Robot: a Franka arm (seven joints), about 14 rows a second.
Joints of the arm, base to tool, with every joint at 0 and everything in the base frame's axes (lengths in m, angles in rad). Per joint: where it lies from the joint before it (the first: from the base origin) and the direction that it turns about. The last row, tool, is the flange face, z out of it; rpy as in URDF.
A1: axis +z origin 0 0 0.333
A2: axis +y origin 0 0 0
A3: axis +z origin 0 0 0.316
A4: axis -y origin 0.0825 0 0
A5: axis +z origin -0.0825 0 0.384
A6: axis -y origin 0 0 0
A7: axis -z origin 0.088 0 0
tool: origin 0 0 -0.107 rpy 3.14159 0 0
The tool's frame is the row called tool.
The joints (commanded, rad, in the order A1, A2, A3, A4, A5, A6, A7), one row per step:
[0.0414 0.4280 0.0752 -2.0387 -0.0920 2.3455 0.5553]
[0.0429 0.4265 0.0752 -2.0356 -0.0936 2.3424 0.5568]
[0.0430 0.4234 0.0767 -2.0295 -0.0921 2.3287 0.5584]
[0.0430 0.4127 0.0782 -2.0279 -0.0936 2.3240 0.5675]
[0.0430 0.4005 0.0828 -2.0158 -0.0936 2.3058 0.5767]
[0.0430 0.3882 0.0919 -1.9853 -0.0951 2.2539 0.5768]
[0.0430 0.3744 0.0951 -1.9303 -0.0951 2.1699 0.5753]
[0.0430 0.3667 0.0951 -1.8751 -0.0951 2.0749 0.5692]
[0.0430 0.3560 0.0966 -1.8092 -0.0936 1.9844 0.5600]
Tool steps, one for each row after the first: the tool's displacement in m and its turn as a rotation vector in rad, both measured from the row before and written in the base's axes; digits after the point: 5 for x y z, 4 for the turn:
[0.00084 0.00087 0.00182 -0.0013 -0.0018 0.0011]
[0.00086 0.00081 0.00314 -0.0003 0.0044 -0.0018]
[0.00104 0.00082 0.00656 -0.0016 -0.0082 -0.0067]
[0.00303 0.00261 0.01059 -0.0006 -0.0067 -0.0058]
[0.00486 0.00485 0.01565 -0.0032 0.0084 0.0068]
[0.00877 0.00130 0.02454 -0.0073 0.0142 -0.0003]
[0.00596 -0.00100 0.02097 -0.0098 0.0312 0.0005]
[0.00779 0.00015 0.02854 -0.0046 0.0137 0.0035]

